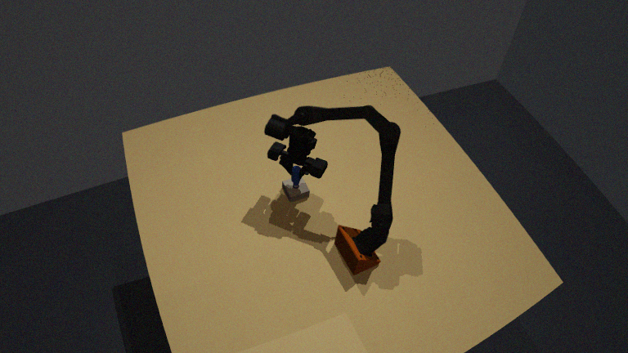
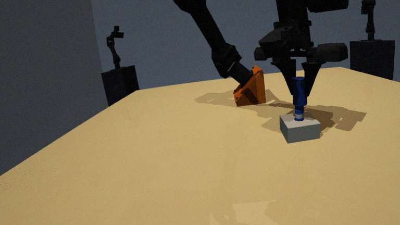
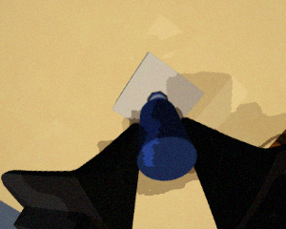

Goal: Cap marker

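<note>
My gripper tip is now 70 mm above the grey holder block. From my gripper tip the other things lie so: blue marker cap 10 mm above.
</note>
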